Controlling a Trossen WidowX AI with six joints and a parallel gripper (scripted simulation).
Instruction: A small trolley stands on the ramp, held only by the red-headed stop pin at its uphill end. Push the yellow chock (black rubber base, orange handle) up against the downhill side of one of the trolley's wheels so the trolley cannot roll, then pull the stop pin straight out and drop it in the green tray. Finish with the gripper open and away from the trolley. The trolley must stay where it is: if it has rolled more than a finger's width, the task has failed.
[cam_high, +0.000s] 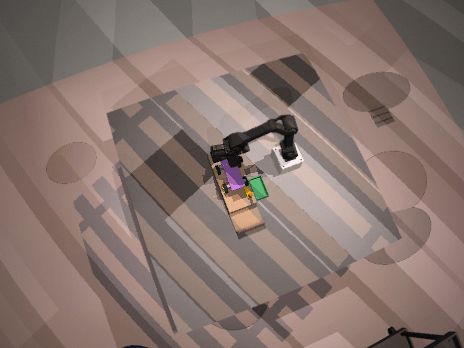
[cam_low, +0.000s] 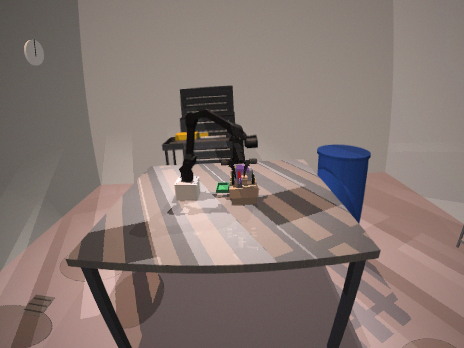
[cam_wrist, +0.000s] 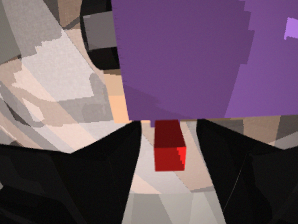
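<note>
My gripper tip is now 21 cm to the right of the yellow chock, 5 cm above it and 4 cm past it. The rest, counted from my gripper tip: red-headed stop pin: right at my gripper tip; purple trolley: 11 cm to the left, 2 cm below, 1 cm ahead; tan ramp: 12 cm to the left, 9 cm below, 1 cm ahead.
</note>
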